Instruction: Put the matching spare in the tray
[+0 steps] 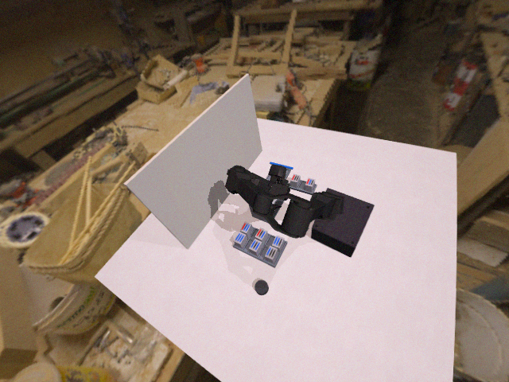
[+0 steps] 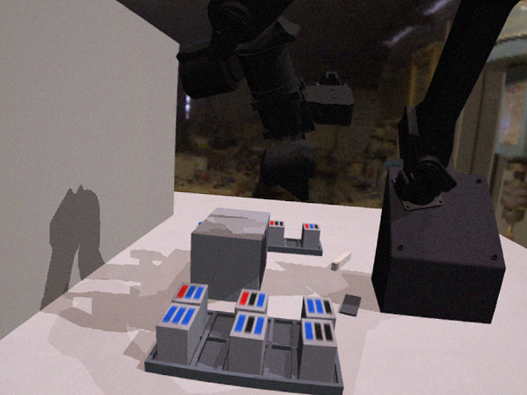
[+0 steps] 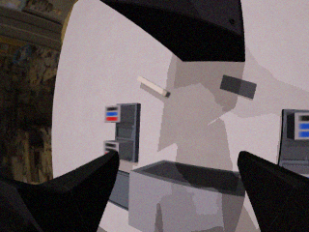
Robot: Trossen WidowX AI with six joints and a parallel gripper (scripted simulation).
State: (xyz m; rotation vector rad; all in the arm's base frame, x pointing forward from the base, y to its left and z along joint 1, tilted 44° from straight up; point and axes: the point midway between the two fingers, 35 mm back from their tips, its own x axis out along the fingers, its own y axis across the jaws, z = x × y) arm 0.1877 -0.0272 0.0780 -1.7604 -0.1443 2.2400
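The grey mounted unit lies 10 cm ahead of my gripper tip, 4 cm to the right of it and 13 cm below it. From my gripper tip the other things lie so: grey wall panel 33 cm ahead, 8 cm to the right, 5 cm above; then black disc 31 cm to the left, 17 cm below; then small holder 2 cm behind, 21 cm to the right, 17 cm below.
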